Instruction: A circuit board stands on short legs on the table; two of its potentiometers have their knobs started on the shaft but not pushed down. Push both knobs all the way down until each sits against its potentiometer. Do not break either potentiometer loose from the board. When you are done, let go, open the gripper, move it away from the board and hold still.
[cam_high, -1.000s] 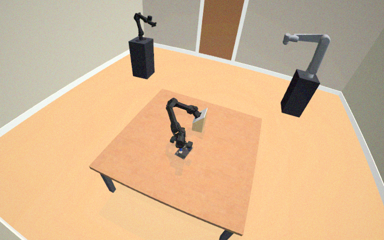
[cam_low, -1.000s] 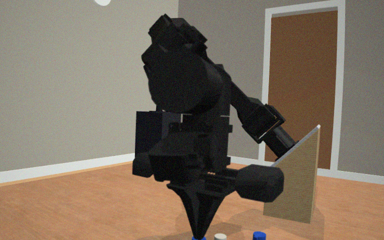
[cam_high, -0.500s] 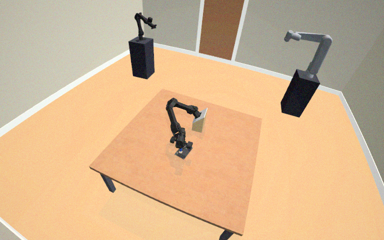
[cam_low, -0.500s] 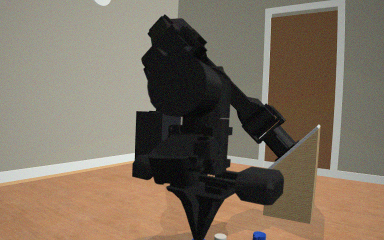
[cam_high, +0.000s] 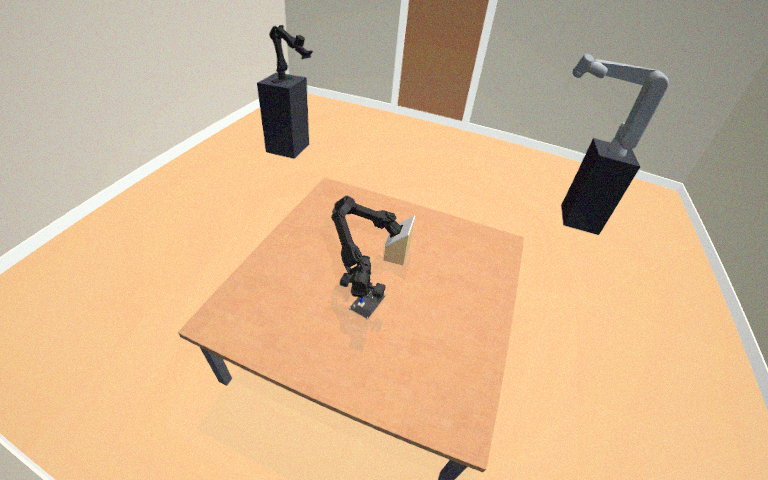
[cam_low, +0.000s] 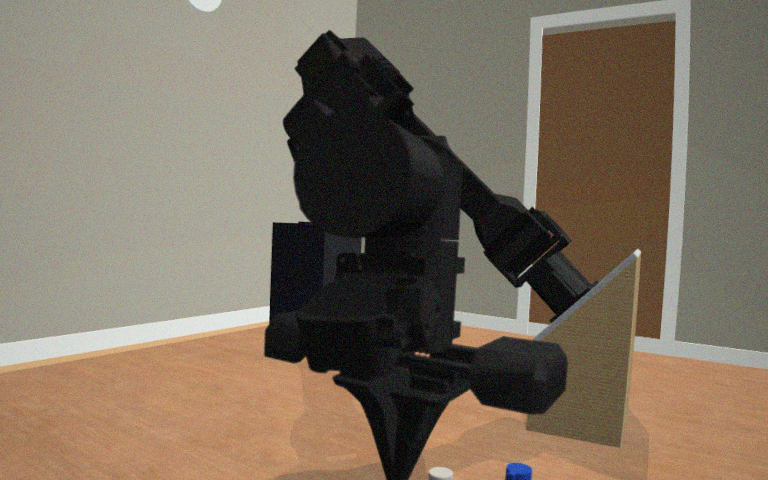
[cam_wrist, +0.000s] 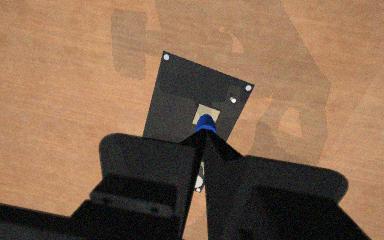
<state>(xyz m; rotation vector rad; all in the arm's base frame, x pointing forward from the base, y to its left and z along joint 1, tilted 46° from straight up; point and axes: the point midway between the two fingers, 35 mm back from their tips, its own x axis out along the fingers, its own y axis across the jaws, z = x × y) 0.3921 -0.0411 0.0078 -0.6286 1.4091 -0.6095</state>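
The blue knob lies 2 cm below my gripper tip.
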